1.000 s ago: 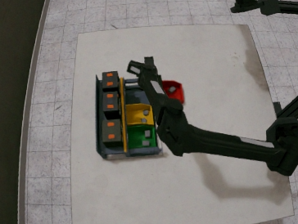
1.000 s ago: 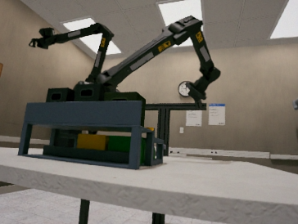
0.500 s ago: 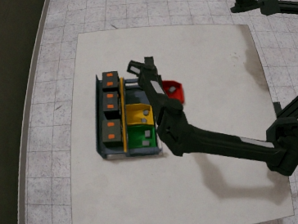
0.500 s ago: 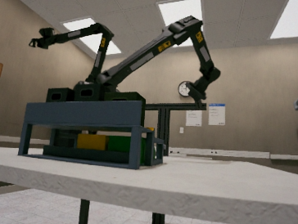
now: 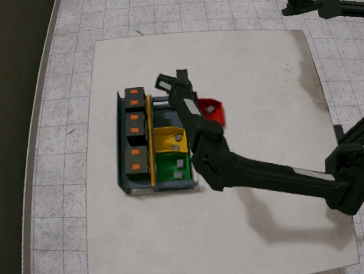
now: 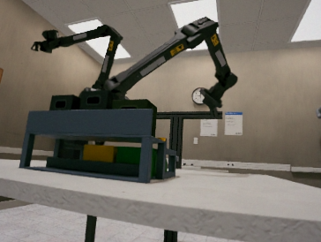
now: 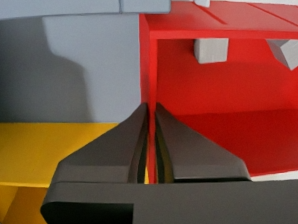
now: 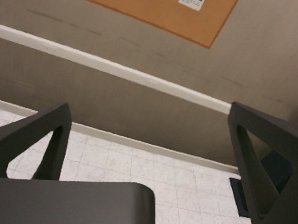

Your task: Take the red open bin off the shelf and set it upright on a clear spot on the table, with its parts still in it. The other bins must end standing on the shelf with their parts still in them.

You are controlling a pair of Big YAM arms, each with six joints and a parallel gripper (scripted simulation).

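Now: the red bin 8 cm behind my left hand and 4 cm below it. The rest, counted from my left hand: green bin: 23 cm to the left, 8 cm ahead, 4 cm below; then yellow bin: 12 cm to the left, 8 cm ahead, 4 cm below.
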